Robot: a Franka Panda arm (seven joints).
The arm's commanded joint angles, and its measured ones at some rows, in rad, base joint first. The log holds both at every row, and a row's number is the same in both.
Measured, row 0: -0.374, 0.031, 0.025, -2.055, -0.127, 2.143, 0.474
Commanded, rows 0 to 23: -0.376, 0.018, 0.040, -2.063, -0.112, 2.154, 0.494; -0.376, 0.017, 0.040, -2.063, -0.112, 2.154, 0.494; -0.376, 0.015, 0.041, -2.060, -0.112, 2.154, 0.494; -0.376, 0.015, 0.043, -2.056, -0.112, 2.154, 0.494; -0.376, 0.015, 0.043, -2.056, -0.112, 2.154, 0.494; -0.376, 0.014, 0.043, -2.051, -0.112, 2.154, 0.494; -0.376, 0.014, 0.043, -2.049, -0.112, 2.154, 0.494; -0.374, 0.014, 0.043, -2.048, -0.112, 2.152, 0.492; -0.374, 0.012, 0.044, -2.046, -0.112, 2.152, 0.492; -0.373, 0.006, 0.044, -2.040, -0.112, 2.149, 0.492; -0.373, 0.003, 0.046, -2.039, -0.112, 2.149, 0.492; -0.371, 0.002, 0.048, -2.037, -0.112, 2.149, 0.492; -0.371, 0.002, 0.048, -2.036, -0.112, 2.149, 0.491; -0.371, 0.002, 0.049, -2.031, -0.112, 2.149, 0.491; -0.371, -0.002, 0.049, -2.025, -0.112, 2.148, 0.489; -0.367, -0.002, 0.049, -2.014, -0.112, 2.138, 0.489; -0.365, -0.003, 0.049, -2.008, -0.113, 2.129, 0.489; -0.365, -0.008, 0.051, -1.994, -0.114, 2.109, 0.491; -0.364, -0.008, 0.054, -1.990, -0.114, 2.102, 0.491; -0.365, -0.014, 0.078, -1.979, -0.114, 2.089, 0.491; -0.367, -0.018, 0.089, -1.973, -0.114, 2.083, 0.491; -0.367, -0.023, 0.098, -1.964, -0.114, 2.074, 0.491; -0.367, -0.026, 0.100, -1.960, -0.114, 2.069, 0.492; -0.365, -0.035, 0.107, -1.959, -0.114, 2.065, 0.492
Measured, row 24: -0.363, -0.006, 0.073, -1.985, -0.121, 2.109, 0.475
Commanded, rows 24 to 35: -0.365, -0.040, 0.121, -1.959, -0.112, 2.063, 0.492; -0.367, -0.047, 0.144, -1.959, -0.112, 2.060, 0.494; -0.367, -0.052, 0.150, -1.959, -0.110, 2.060, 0.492; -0.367, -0.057, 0.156, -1.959, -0.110, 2.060, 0.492; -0.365, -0.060, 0.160, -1.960, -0.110, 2.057, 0.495; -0.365, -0.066, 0.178, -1.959, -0.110, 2.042, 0.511; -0.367, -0.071, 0.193, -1.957, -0.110, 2.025, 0.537; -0.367, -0.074, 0.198, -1.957, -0.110, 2.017, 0.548; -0.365, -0.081, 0.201, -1.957, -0.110, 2.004, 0.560; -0.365, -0.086, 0.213, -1.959, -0.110, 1.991, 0.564; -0.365, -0.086, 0.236, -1.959, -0.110, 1.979, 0.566; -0.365, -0.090, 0.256, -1.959, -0.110, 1.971, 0.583
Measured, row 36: -0.358, -0.071, 0.203, -1.964, -0.119, 2.014, 0.548
